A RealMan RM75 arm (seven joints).
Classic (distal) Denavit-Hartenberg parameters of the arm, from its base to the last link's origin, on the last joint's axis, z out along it. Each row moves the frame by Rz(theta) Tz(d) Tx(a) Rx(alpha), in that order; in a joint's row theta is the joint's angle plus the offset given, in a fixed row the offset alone. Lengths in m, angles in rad.
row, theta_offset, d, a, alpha
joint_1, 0, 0.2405, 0, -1.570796
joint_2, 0, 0, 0, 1.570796
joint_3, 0, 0.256, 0, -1.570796
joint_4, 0, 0, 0, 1.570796
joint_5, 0, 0.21, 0, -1.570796
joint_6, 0, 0, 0, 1.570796
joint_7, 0, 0.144, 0, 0
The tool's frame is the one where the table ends.
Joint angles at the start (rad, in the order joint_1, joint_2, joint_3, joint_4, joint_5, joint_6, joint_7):
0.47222, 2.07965, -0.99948, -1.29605, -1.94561, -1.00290, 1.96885
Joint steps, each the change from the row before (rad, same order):
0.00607, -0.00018, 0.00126, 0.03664, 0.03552, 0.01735, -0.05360
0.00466, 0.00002, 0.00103, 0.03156, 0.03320, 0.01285, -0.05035
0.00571, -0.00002, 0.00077, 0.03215, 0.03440, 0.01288, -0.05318
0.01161, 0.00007, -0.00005, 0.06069, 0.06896, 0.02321, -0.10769
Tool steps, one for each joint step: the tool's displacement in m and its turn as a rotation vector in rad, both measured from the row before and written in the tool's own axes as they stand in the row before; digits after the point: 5 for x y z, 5 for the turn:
0.00319, -0.00090, 0.00346, -0.00205, -0.01596, -0.00859
0.00295, -0.00045, 0.00273, -0.00250, -0.01435, -0.00922
0.00273, -0.00031, 0.00289, -0.00185, -0.01507, -0.01122
0.00484, -0.00004, 0.00553, -0.00191, -0.02991, -0.02599

